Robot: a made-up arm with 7 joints. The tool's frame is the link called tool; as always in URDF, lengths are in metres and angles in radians.
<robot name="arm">
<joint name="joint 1" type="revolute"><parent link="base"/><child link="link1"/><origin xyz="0.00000 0.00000 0.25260" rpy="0.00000 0.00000 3.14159"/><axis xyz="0 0 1"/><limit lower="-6.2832" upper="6.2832" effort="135" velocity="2.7"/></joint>
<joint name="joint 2" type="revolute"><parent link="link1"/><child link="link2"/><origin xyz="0.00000 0.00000 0.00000" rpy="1.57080 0.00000 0.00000"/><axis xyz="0 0 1"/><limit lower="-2.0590" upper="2.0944" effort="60" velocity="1.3"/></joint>
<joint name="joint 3" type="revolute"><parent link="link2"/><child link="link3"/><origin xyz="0.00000 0.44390 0.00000" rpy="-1.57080 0.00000 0.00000"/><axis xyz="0 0 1"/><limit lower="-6.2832" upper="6.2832" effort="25" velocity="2.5"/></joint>
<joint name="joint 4" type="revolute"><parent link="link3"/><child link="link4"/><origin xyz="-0.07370 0.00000 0.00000" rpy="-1.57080 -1.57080 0.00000"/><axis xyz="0 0 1"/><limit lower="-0.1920" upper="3.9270" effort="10" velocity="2"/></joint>
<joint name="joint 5" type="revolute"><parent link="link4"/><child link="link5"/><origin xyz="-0.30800 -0.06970 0.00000" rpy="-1.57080 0.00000 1.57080"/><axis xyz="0 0 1"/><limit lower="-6.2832" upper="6.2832" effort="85" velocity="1.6"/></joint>
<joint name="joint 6" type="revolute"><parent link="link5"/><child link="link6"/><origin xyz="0.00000 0.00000 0.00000" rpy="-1.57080 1.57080 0.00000"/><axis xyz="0 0 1"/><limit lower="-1.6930" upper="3.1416" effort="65" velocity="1.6"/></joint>
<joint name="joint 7" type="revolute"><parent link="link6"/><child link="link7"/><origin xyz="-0.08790 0.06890 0.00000" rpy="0.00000 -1.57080 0.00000"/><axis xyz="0 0 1"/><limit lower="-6.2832" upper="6.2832" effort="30" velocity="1.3"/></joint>
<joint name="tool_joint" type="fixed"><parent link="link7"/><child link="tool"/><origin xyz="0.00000 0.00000 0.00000" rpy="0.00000 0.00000 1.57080"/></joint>
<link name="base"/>
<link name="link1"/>
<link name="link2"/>
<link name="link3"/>
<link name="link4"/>
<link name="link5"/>
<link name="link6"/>
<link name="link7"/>
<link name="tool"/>
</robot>
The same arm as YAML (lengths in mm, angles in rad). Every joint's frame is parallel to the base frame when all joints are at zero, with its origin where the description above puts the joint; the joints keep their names.
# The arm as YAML. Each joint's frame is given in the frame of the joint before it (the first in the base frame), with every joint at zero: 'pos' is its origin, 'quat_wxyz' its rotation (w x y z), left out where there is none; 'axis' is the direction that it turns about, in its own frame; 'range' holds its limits. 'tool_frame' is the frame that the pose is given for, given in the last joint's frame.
length_unit: mm
angle_unit: rad
joints:
  - joint: joint 1
    pos: [0.0, 0.0, 252.6]
    axis: "+z"
    range: [-6.2832, 6.2832]
  - joint: joint 2
    pos: [0.0, 0.0, 0.0]
    axis: "+y"
    range: [-2.059, 2.0944]
  - joint: joint 3
    pos: [0.0, 0.0, 443.9]
    axis: "+z"
    range: [-6.2832, 6.2832]
  - joint: joint 4
    pos: [73.7, 0.0, 0.0]
    axis: "-y"
    range: [-0.192, 3.927]
  - joint: joint 5
    pos: [69.7, 0.0, -308.0]
    axis: "-z"
    range: [-6.2832, 6.2832]
  - joint: joint 6
    pos: [0.0, 0.0, 0.0]
    axis: "+y"
    range: [-1.693, 3.1416]
  - joint: joint 7
    pos: [68.9, 0.0, -87.9]
    axis: "-z"
    range: [-6.2832, 6.2832]
tool_frame:
  pos: [0.0, 0.0, 0.0]
  quat_wxyz: [0.0, 1.0, -0.000007, -0.000002]

